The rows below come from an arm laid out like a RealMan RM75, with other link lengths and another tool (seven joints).
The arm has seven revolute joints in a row. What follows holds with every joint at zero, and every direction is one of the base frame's.
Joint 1 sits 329.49 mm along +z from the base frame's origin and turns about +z.
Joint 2 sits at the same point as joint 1 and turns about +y.
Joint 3 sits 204.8 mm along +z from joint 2 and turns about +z.
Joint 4 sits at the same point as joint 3 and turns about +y.
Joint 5 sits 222.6 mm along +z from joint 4 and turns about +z.
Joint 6 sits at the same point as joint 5 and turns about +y.
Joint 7 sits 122.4 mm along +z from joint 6 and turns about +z.
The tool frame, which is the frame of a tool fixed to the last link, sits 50 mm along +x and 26 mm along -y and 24 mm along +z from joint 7; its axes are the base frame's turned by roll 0, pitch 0.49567 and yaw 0.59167 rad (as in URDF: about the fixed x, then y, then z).
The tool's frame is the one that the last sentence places.
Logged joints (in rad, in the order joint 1, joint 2, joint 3, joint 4, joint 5, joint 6, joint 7), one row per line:
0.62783 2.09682 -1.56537 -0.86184 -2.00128 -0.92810 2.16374
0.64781 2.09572 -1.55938 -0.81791 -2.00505 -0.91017 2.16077
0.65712 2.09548 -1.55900 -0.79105 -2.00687 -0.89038 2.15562
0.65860 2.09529 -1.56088 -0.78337 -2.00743 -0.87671 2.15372
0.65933 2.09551 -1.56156 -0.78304 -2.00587 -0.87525 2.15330
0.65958 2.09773 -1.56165 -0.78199 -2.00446 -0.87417 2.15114
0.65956 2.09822 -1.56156 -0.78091 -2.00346 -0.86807 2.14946
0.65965 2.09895 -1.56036 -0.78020 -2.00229 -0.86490 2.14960
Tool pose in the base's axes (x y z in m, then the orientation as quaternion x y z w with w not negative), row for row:
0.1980 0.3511 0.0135 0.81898 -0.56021 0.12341 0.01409
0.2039 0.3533 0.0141 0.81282 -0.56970 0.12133 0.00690
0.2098 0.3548 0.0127 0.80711 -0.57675 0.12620 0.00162
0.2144 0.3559 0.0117 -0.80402 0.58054 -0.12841 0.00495
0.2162 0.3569 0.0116 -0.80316 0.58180 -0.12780 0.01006
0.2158 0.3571 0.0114 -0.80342 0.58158 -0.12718 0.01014
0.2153 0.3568 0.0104 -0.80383 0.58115 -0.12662 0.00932
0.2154 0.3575 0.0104 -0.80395 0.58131 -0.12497 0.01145
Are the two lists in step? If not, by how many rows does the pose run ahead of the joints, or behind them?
The pose runs 1 row behind the joints: the pose in row i belongs to the joints in row i - 1.
